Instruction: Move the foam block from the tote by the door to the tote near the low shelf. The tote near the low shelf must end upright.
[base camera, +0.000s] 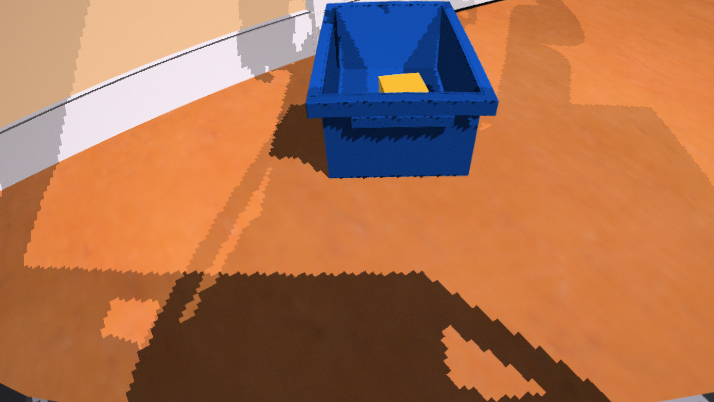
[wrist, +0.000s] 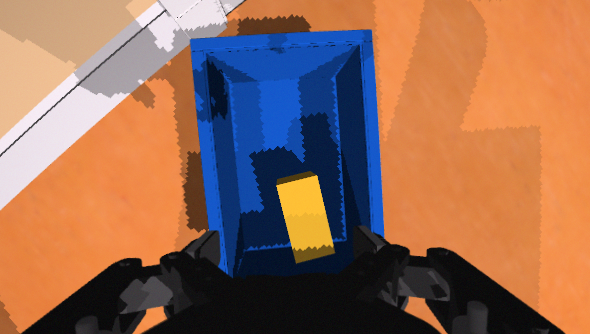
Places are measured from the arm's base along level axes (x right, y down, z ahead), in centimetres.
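Pixels of known places: gripper, fingertip midpoint: (wrist: 287, 243).
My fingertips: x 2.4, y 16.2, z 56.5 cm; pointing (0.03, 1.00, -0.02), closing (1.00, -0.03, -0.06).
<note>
Ahead of a thing's pixels: the offset from my fingertips to its top centre. "spot": to the spot under its first point. Level surfaces: height alone.
A blue tote {dz +3.7, dx +1.4, dy +11.5 cm} (base camera: 400, 147) (wrist: 377, 150) stands upright on the floor, at the upper middle of the base camera view and filling the middle of the wrist view. The yellow foam block {dz -3.4, dx +2.8, dy +15.9 cm} (base camera: 403, 83) (wrist: 305, 215) lies inside it, at the end nearer the robot, slightly turned. My gripper (wrist: 287, 243) is open and empty above the near end of the tote, with its fingertips to the left and right of the block in the wrist view. Its height above the block is hard to tell. The tote near the low shelf does not show in either view.
A tan wall (base camera: 150, 30) (wrist: 30, 65) with a white baseboard {spot: dz +6.9, dx -36.7, dy +17.7 cm} (base camera: 150, 85) (wrist: 55, 130) runs along the left, close to the tote's far left corner. White trim {spot: dz +24.1, dx -8.8, dy +16.1 cm} (wrist: 197, 12) shows behind that corner. Shadows lie across the orange floor {dy +23.5 cm} (base camera: 500, 225) (wrist: 430, 200).
</note>
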